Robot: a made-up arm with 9 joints. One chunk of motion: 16 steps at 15 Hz.
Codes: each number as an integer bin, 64 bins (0 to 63) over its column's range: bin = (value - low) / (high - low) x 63, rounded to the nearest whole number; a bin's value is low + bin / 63 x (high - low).
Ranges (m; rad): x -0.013..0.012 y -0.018..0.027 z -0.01..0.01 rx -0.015..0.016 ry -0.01..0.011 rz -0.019..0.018
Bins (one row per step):
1: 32 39 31 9 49 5
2: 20 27 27 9 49 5
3: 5 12 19 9 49 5
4: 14 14 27 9 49 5
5: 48 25 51 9 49 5
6: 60 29 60 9 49 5
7: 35 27 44 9 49 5
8: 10 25 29 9 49 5
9: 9 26 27 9 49 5
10: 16 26 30 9 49 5
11: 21 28 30 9 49 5
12: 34 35 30 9 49 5
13: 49 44 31 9 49 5
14: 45 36 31 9 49 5
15: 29 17 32 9 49 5
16: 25 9 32 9 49 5
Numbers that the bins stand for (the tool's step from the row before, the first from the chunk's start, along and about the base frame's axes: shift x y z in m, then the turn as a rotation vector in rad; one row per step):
1: -0.00030 0.00986 -0.00016 -0.01057 0.00633 -0.01606
2: -0.00506 0.00129 -0.00143 -0.01057 0.00633 -0.01606
3: -0.01102 -0.00943 -0.00397 -0.01057 0.00633 -0.01606
4: -0.00744 -0.00800 -0.00143 -0.01057 0.00633 -0.01606
5: 0.00605 -0.00014 0.00619 -0.01057 0.00633 -0.01606
6: 0.01081 0.00271 0.00905 -0.01057 0.00633 -0.01606
7: 0.00089 0.00129 0.00397 -0.01057 0.00633 -0.01606
8: -0.00903 -0.00014 -0.00079 -0.01057 0.00633 -0.01606
9: -0.00943 0.00057 -0.00143 -0.01057 0.00633 -0.01606
10: -0.00665 0.00057 -0.00048 -0.01057 0.00633 -0.01606
11: -0.00467 0.00200 -0.00048 -0.01057 0.00633 -0.01606
12: 0.00049 0.00700 -0.00048 -0.01057 0.00633 -0.01606
13: 0.00644 0.01343 -0.00016 -0.01057 0.00633 -0.01606
14: 0.00486 0.00771 -0.00016 -0.01057 0.00633 -0.01606
15: -0.00149 -0.00586 0.00016 -0.01057 0.00633 -0.01606
16: -0.00308 -0.01157 0.00016 -0.01057 0.00633 -0.01606

